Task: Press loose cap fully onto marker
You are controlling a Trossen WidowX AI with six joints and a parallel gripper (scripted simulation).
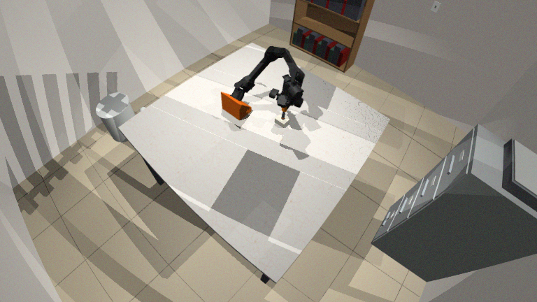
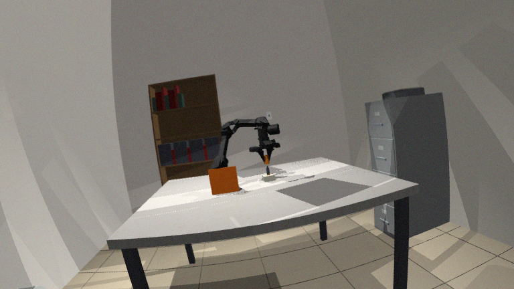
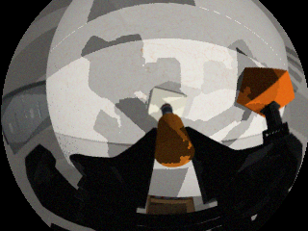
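My gripper tip is 11 cm above the pale holder block. From my gripper tip the other things lie so: orange cap: 1 cm above.
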